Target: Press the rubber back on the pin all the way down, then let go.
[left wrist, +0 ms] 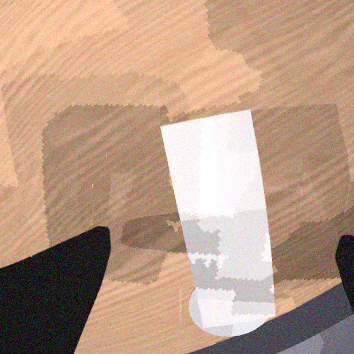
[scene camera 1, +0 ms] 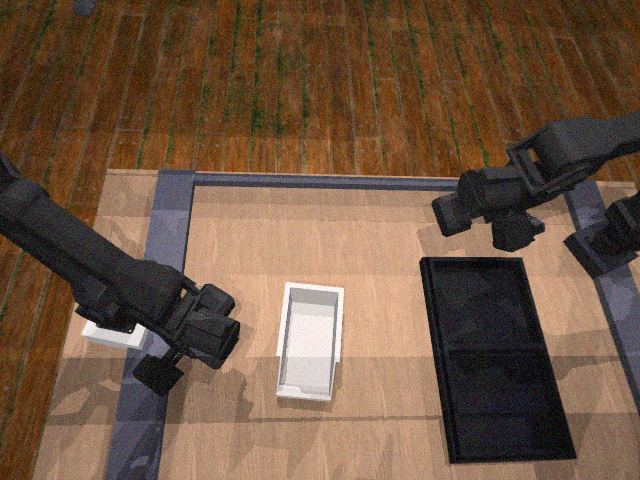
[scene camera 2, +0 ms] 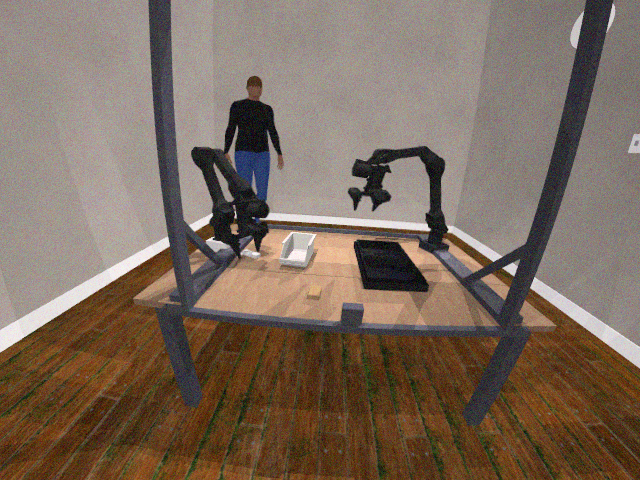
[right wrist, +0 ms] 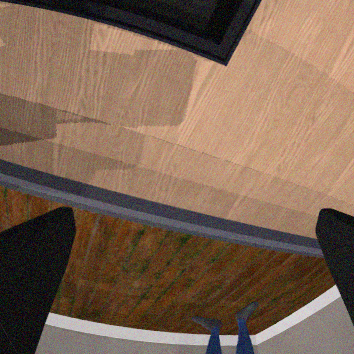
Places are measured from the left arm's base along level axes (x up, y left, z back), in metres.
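Where they show: left gripper, between the fingertips: [left wrist: 229, 245] [scene camera 2: 249, 255]; right gripper, between the fingertips: [scene camera 2: 363, 210] [right wrist: 200, 222]; left arm's base, origin of its link: [scene camera 1: 121, 313]; right arm's base, origin of its link: [scene camera 1: 605, 244] [scene camera 2: 434, 242].
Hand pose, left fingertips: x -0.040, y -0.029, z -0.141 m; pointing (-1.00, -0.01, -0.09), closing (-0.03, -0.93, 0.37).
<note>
Each offset is from my left fingertips to the top centre of the thing. "*": to the spot under its first point.
In the left wrist view a white block @(dy -0.001, dx +0.016, dz -0.011 m) [left wrist: 220, 165] lies with its lower end against a rounded white disc @(dy +0.007, dx +0.008, dz +0.028 m) [left wrist: 227, 327]; these look like the rubber back and the pin, but the pin's shaft is hidden. The small white object @(* dy -0.012, dx +0.011, dz -0.019 m) [scene camera 2: 251, 254] also shows on the table in scene camera 2. My left gripper [scene camera 1: 188, 335] [scene camera 2: 248, 253] [left wrist: 229, 245] is open, low over it, with one finger on each side and a gap to both. My right gripper [scene camera 1: 483, 222] [scene camera 2: 364, 209] [right wrist: 200, 222] is open and empty, high above the back right of the table.
A white open bin @(* dy +0.131, dx +0.048, dz -0.186 m) [scene camera 1: 315, 295] [scene camera 2: 294, 262] stands right of the left gripper. A black divided tray @(dy +0.108, dx +0.036, dz -0.524 m) [scene camera 1: 493, 349] [scene camera 2: 398, 284] lies farther right. A yellow block @(dy -0.177, dx +0.012, dz -0.323 m) [scene camera 2: 313, 292] lies near the front. Another white container @(dy +0.029, dx +0.040, dz +0.142 m) [scene camera 1: 111, 336] [scene camera 2: 217, 244] is partly behind the left arm.
</note>
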